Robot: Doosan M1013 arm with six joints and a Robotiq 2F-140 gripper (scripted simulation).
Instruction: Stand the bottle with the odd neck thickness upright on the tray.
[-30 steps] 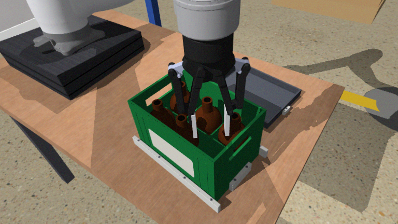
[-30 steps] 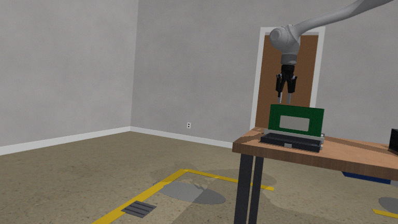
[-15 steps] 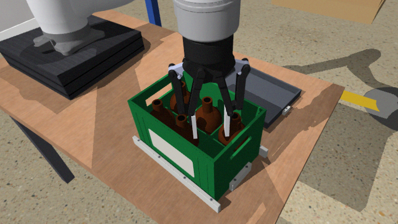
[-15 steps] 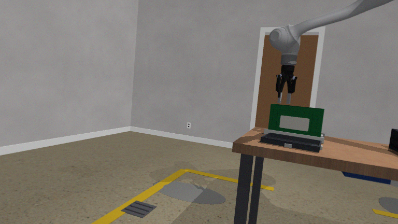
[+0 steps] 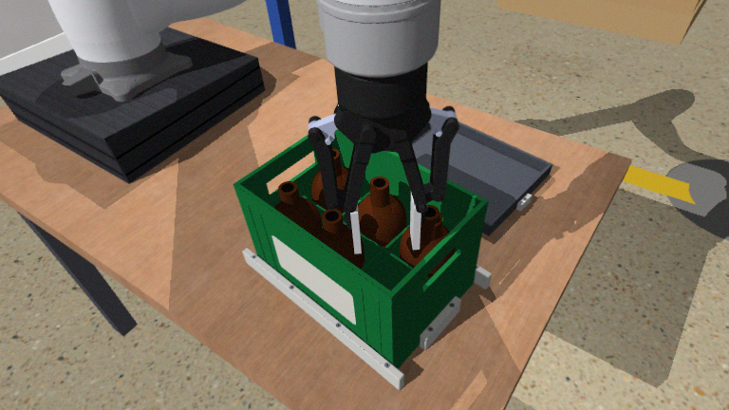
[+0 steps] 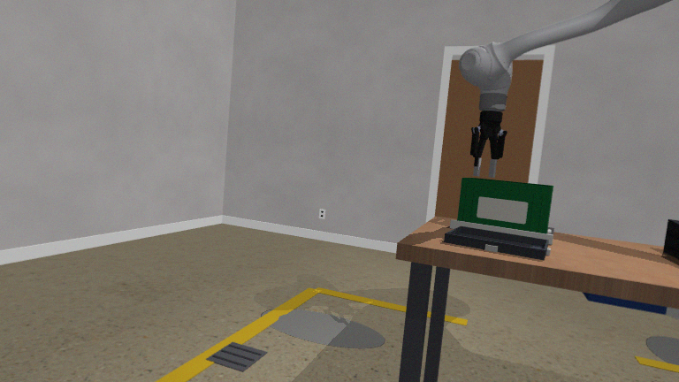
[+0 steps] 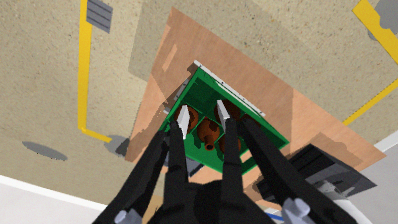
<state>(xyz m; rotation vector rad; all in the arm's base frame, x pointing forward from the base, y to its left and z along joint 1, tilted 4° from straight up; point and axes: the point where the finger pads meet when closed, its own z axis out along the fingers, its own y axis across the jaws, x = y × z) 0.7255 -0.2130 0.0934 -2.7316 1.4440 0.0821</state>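
Right now the crate is 8 cm behind my hand, 6 cm to the left of it and 13 cm below it. Round my hand: grey tray: 4 cm behind, 34 cm to the left, 20 cm below.
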